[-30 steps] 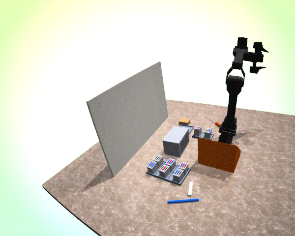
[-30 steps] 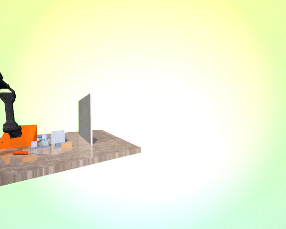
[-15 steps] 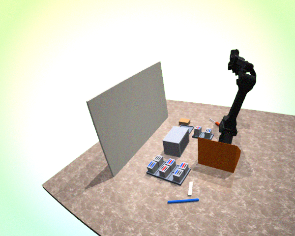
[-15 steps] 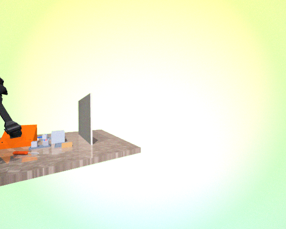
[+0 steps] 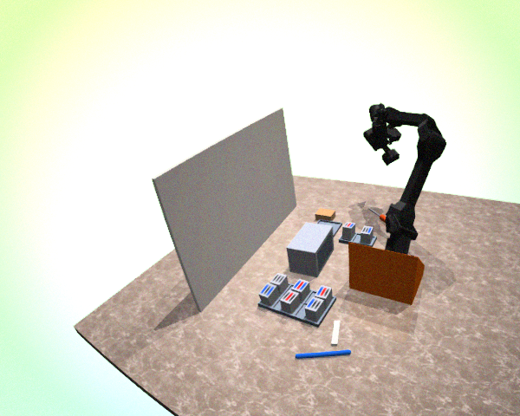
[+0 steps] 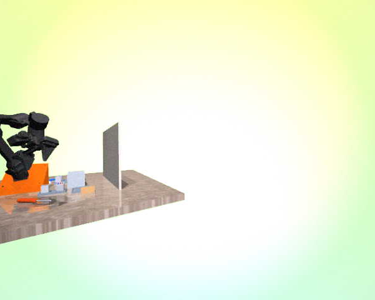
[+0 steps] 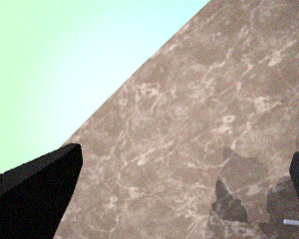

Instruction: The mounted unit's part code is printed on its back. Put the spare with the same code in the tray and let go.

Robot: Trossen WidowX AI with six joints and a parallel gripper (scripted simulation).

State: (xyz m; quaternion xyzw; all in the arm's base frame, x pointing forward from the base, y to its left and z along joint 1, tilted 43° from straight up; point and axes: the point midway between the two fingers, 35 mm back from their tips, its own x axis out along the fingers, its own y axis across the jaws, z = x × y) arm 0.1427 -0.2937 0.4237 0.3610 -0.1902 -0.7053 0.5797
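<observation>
Now: gripper tip 71 cm to the right of the grey spare, 21 cm short of it and 15 cm above it. Also, from my gripper tip: flat grey tray 29 cm to the left, 19 cm below, 18 cm ahead; then tan block 20 cm to the left, 20 cm ahead, 18 cm below; then grey mounted unit 49 cm to the left, 16 cm ahead, 15 cm below.
</observation>
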